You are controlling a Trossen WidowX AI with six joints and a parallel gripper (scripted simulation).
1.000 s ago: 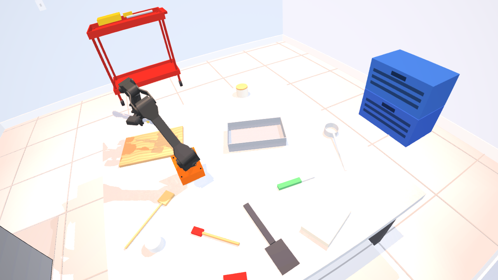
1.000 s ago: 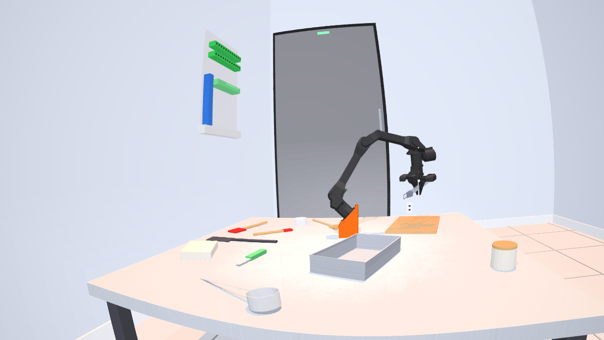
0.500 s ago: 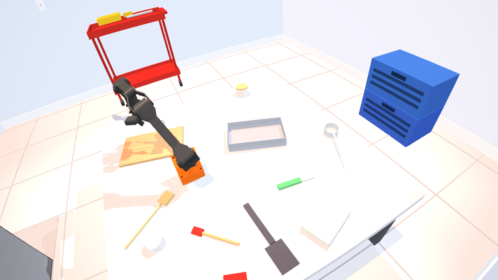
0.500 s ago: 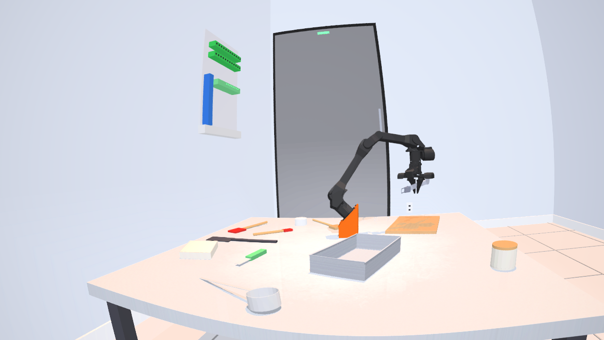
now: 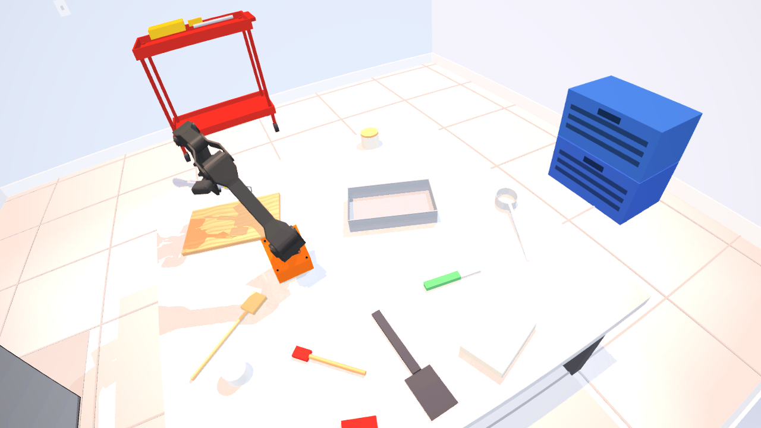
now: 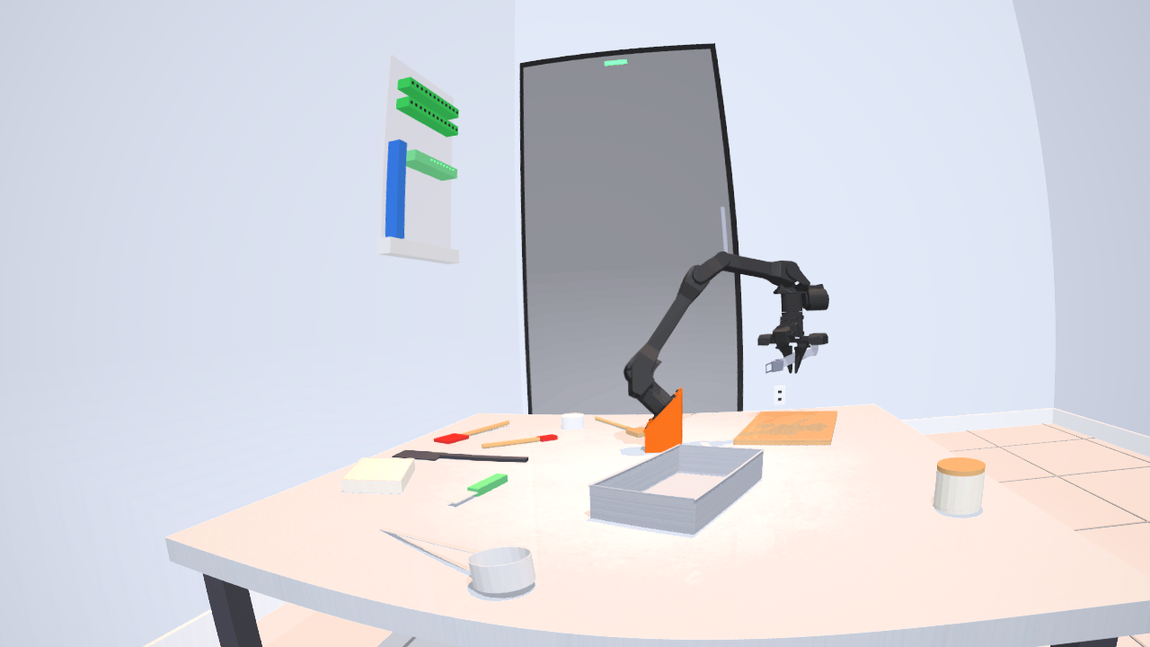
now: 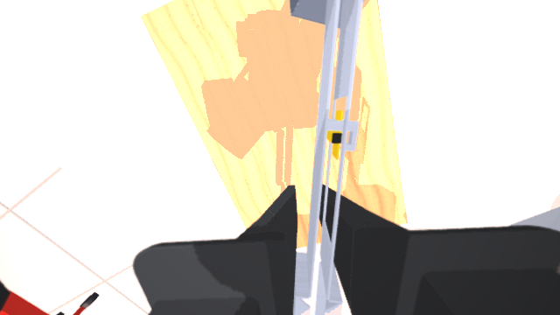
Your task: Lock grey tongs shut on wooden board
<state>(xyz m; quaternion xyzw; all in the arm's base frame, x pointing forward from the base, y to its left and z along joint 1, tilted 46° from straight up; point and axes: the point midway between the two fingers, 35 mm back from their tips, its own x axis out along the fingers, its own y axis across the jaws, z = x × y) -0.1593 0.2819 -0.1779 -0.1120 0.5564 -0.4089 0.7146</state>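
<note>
Now: gripper tip 3 cm short of the yellow lock piece, 3 cm to the left of it and 3 cm below it. The rest, counted from my gripper tip: grey roasting tin: 54 cm ahead, 25 cm to the right, 12 cm below; then wooden board: 14 cm below; then lidded jar: 67 cm ahead, 21 cm to the left, 11 cm below.
</note>
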